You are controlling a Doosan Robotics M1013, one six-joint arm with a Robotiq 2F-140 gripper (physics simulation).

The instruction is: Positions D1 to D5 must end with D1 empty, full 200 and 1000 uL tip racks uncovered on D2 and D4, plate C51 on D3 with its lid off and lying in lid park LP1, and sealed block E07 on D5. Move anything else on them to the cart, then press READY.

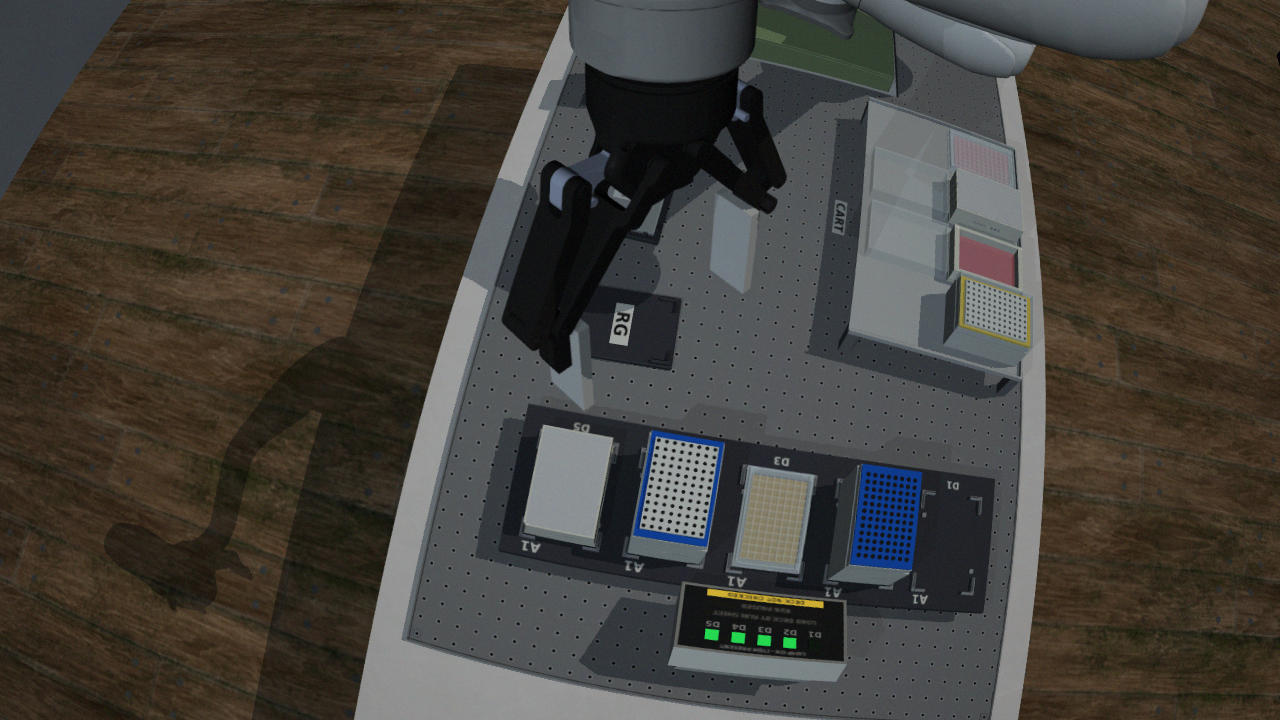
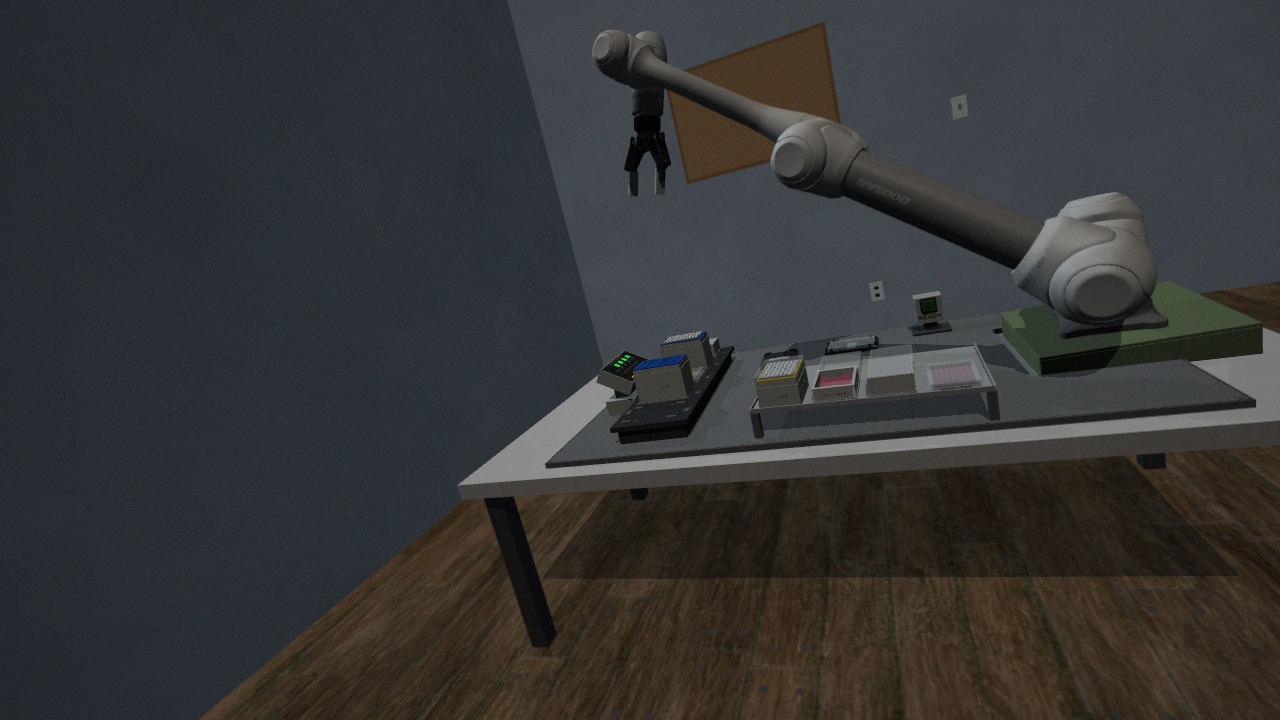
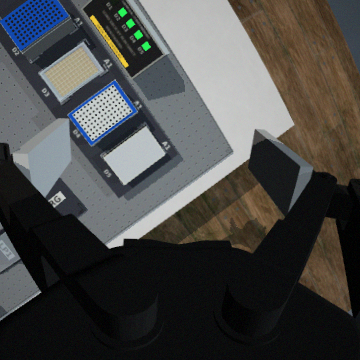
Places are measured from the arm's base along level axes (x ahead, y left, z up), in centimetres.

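Pixels of known places: gripper, fingertip midpoint: (image 1: 655, 332) (image 2: 645, 195) (image 3: 162, 143).
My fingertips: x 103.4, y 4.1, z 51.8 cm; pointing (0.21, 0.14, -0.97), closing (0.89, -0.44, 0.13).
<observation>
Behind a point stands the place of what it marks.
My gripper (image 1: 653, 308) {z 51.8, x 103.4, y 4.1 cm} (image 2: 646, 189) {z 51.8, x 103.4, y 4.1 cm} (image 3: 162, 143) {z 51.8, x 103.4, y 4.1 cm} is open and empty, pointing down high above the table. D1 (image 1: 950, 546) {z 0.0, x 91.9, y 45.4 cm} is empty. A solid-blue tip rack (image 1: 886, 517) {z 9.4, x 94.4, y 32.5 cm} (image 2: 662, 380) {z 5.6, x 92.4, y 36.7 cm} (image 3: 35, 22) {z 9.3, x 94.3, y 31.5 cm} stands on D2. A tan-welled plate (image 1: 774, 519) {z 1.7, x 96.8, y 20.4 cm} (image 3: 73, 72) {z 1.0, x 97.0, y 20.0 cm} lies on D3; its code is unreadable. A white tip rack with a blue rim (image 1: 680, 488) {z 9.8, x 99.7, y 8.6 cm} (image 3: 102, 112) {z 9.8, x 99.6, y 8.4 cm} stands on D4, uncovered. A plain white block (image 1: 570, 481) {z 4.2, x 102.1, y -3.4 cm} (image 3: 135, 155) {z 4.2, x 102.4, y -3.7 cm} is on D5. Lid park LP1 (image 3: 6, 250) {z -2.9, x 58.3, y -13.3 cm} shows partly; a clear lid seems to lie over its label.
The cart (image 1: 895, 308) {z 1.3, x 62.5, y 27.4 cm} (image 2: 993, 404) {z -1.6, x 21.2, y 43.5 cm} holds a yellow-rimmed rack (image 1: 995, 310) {z 8.3, x 60.4, y 41.1 cm} (image 2: 780, 383) {z 6.4, x 57.9, y 47.8 cm}, a red-filled tray (image 1: 986, 259) {z 2.8, x 48.3, y 40.0 cm}, a white box (image 1: 984, 205) {z 5.4, x 40.3, y 37.5 cm} and a pink plate (image 1: 981, 159) {z 2.9, x 28.4, y 36.5 cm}. The status panel (image 1: 760, 617) {z 6.3, x 109.9, y 22.8 cm} (image 3: 125, 37) {z 6.6, x 110.7, y 21.7 cm} lights D2 to D5 green. The READY unit (image 2: 928, 307) {z 2.9, x 37.1, y -21.1 cm} stands far back.
</observation>
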